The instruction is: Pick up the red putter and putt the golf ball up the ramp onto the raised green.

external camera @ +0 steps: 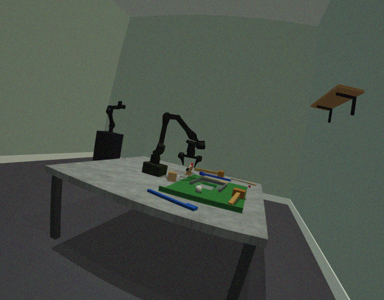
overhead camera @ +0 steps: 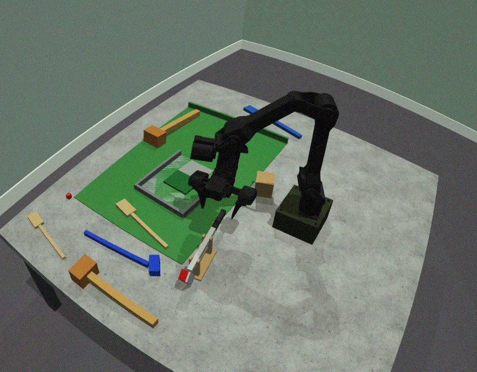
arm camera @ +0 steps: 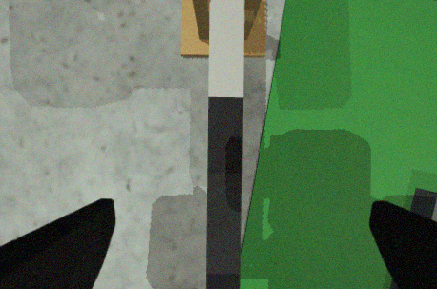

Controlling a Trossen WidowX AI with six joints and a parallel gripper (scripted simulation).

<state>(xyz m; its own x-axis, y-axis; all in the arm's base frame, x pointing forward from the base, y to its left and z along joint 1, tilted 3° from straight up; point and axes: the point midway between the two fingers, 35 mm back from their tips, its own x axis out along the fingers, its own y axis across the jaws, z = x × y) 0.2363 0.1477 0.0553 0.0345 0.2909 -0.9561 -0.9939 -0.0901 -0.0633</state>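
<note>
Now: the tan cube 5 cm behind my gripper tip, 25 cm to the right of it and 6 cm below it. Round my gripper tip: red putter 2 cm behind, 11 cm to the left, 3 cm below; then wooden stand 2 cm behind, 13 cm to the left, 5 cm below; then grey frame 21 cm ahead, 12 cm to the right, 8 cm below.
</note>
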